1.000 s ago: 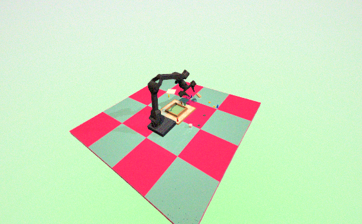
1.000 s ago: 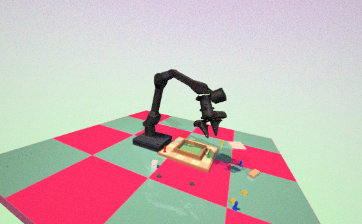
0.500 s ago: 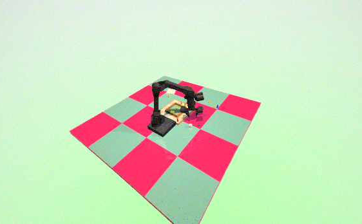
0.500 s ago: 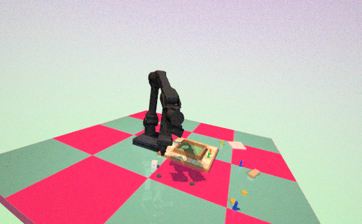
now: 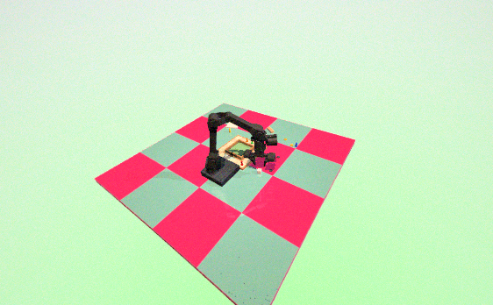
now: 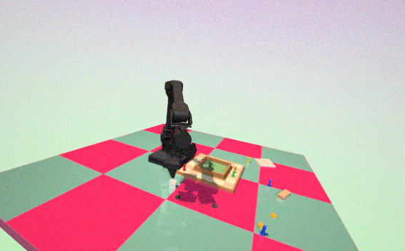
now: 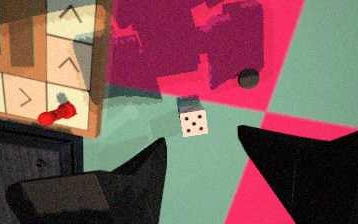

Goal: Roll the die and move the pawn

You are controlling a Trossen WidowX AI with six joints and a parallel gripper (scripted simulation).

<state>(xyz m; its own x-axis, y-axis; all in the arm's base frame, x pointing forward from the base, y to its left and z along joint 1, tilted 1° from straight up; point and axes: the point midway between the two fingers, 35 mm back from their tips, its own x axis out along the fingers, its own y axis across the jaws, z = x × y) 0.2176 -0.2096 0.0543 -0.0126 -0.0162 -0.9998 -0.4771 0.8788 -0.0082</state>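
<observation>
The white die lies 50 mm below my gripper tip. From my gripper tip the other things lie so: green pawn: 240 mm to the left, 180 mm ahead, 30 mm below; then green tray: 250 mm to the left, 70 mm ahead, 50 mm below; then red pawn: 130 mm to the left, 40 mm behind, 30 mm below.
</observation>
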